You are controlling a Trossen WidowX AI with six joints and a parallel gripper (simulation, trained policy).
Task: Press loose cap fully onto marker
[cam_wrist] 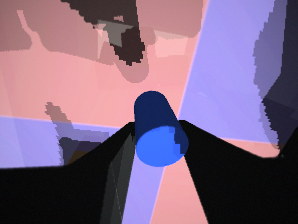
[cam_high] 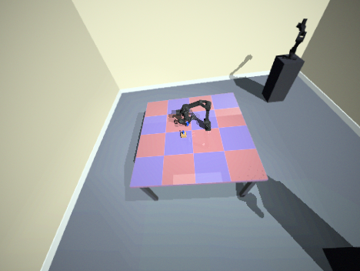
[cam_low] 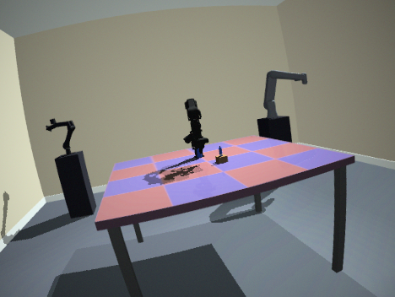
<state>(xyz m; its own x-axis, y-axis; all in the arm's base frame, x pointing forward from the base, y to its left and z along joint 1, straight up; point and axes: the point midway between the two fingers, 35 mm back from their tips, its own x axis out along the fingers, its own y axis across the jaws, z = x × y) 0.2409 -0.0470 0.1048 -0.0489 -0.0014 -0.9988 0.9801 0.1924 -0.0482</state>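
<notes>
The small tan holder block is 60 mm ahead of my gripper tip, 120 mm to the left of it and 50 mm below it. The rest, counted from my gripper tip: blue cap: right at my gripper tip.
</notes>
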